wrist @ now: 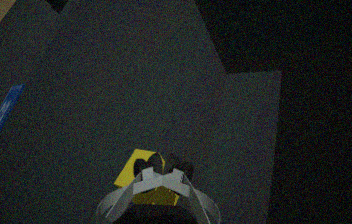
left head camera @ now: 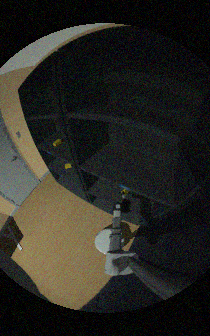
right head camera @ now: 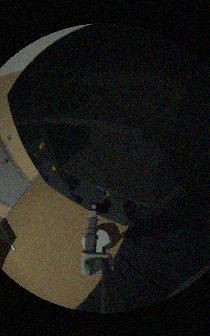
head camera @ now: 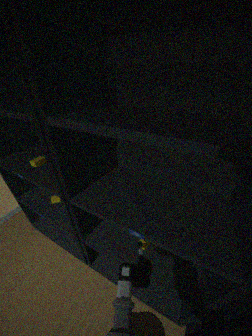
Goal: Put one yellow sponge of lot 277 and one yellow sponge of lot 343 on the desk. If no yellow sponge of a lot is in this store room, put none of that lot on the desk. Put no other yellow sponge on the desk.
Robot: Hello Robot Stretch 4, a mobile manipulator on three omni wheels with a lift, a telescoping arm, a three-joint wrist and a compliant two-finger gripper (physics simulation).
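A yellow sponge lies on a dark lower shelf board, partly hidden by my fingers. My gripper is shut, its fingertips close together, with nothing visible between them. It is over the sponge's right part in the wrist view; the height between them is hard to tell. Two more yellow sponges stand further left in the shelving: an upper one and a lower one. No lot number is readable. I cannot make out the desk.
The dark shelving has an upright post left of my arm. A blue label is near the sponge. A grey door is at the left. Wooden floor lies in front. The picture is very dark.
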